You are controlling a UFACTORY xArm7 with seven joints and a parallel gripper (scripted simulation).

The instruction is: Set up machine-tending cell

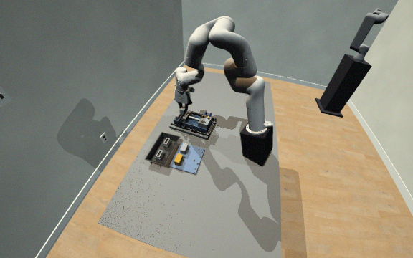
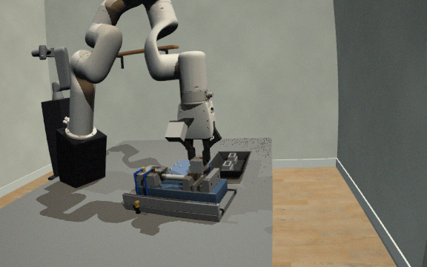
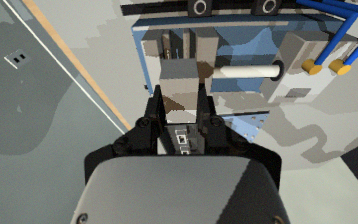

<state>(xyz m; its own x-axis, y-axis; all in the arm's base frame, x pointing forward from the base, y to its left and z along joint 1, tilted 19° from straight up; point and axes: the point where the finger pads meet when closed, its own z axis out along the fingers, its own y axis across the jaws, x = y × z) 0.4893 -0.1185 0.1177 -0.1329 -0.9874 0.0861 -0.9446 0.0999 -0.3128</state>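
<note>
The white screw rod is 8 cm behind my hand, 2 cm to the left of it and 7 cm below it. Also, from my hand: brass blank (8 cm behind, 34 cm to the left, 12 cm below); vise (7 cm behind, 2 cm to the left, 11 cm below).
</note>
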